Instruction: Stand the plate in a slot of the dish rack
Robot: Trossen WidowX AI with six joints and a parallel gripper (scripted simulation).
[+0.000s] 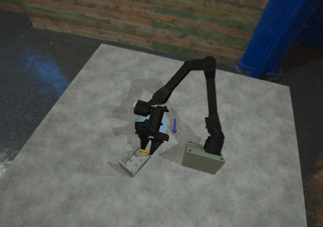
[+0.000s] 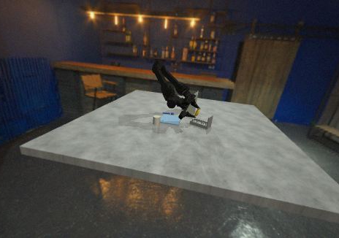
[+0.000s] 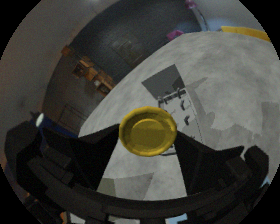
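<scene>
My gripper tip is now 40 mm short of the grey wire dish rack, 40 mm above it and 20 mm to the right of it. From my gripper tip the other things lie so: yellow plate (10 mm to the right); blue spoon (200 mm to the right, 110 mm behind, 60 mm below); light blue mat (180 mm to the right, 60 mm below, 10 mm ahead).
</scene>
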